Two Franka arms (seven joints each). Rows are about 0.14 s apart.
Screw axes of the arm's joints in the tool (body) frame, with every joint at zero. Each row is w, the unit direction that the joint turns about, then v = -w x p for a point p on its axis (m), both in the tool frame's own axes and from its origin. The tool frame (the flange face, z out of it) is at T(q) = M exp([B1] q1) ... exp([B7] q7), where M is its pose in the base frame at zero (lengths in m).
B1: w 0 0 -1 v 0 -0.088 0
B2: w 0 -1 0 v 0.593 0 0.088
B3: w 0 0 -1 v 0 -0.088 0
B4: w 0 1 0 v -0.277 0 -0.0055
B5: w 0 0 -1 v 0 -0.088 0
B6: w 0 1 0 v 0.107 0 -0.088
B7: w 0 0 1 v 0 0 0
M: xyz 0.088 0 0.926 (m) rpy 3.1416 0 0 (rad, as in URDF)
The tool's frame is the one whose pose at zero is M.
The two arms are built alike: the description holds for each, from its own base.
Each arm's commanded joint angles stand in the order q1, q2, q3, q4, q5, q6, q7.
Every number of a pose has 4 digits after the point.
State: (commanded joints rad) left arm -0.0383 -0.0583 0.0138 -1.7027 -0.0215 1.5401 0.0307; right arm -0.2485 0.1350 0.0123 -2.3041 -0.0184 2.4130 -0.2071
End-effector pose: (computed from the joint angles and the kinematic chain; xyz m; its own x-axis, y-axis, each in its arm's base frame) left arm 0.5291 -0.0151 0.5918 0.9931 -0.0558 -0.1034 -0.0534 -0.9982 0.0254; right arm 0.5061 -0.1219 0.2860 0.9995 -0.0154 -0.0277 -0.0152 -0.9999 0.0046
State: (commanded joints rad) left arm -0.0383 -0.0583 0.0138 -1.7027 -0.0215 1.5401 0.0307; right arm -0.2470 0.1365 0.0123 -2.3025 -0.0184 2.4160 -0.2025
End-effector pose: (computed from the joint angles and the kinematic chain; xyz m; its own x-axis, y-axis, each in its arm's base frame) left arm 0.5291 -0.0151 0.5918 0.9931 -0.0558 -0.1034 -0.0534 -0.9982 0.0254; right arm 0.5070 -0.1213 0.2861 0.9995 -0.0184 -0.0246 -0.0183 -0.9998 0.0054
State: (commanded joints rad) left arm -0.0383 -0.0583 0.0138 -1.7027 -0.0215 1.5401 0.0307; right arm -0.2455 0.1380 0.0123 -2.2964 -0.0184 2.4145 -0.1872
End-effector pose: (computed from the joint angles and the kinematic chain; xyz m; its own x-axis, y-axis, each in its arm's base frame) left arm 0.5291 -0.0151 0.5918 0.9931 -0.0558 -0.1034 -0.0534 -0.9982 0.0254; right arm 0.5091 -0.1210 0.2876 0.9992 -0.0323 -0.0215 -0.0322 -0.9995 0.0064
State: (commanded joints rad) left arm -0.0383 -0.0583 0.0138 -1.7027 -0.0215 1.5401 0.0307; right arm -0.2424 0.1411 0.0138 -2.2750 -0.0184 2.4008 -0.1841
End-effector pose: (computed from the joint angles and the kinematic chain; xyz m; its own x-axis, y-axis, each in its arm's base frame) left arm 0.5291 -0.0151 0.5918 0.9931 -0.0558 -0.1034 -0.0534 -0.9982 0.0254; right arm 0.5152 -0.1200 0.2934 0.9994 -0.0310 -0.0170 -0.0309 -0.9995 0.0073
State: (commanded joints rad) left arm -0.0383 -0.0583 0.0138 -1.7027 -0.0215 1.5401 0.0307; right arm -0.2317 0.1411 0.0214 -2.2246 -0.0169 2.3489 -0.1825
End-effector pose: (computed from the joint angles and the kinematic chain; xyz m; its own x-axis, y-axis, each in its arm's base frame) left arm 0.5291 -0.0151 0.5918 0.9931 -0.0558 -0.1034 -0.0534 -0.9982 0.0254; right arm 0.5282 -0.1130 0.3095 0.9997 -0.0161 -0.0181 -0.0160 -0.9999 0.0056
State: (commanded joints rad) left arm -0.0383 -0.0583 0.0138 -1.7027 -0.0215 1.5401 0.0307; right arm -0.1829 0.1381 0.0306 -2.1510 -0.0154 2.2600 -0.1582
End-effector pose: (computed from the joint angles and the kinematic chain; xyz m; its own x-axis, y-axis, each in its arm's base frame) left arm 0.5291 -0.0151 0.5918 0.9931 -0.0558 -0.1034 -0.0534 -0.9982 0.0254; right arm 0.5470 -0.0845 0.3346 0.9994 0.0156 -0.0298 0.0157 -0.9999 0.0027
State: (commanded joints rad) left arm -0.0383 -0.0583 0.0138 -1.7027 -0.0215 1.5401 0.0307; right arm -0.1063 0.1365 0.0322 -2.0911 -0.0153 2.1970 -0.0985
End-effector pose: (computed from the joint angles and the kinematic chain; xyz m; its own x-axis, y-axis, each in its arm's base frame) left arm 0.5291 -0.0151 0.5918 0.9931 -0.0558 -0.1034 -0.0534 -0.9982 0.0254; right arm 0.5623 -0.0425 0.3561 0.9990 0.0332 -0.0312 0.0334 -0.9994 0.0047
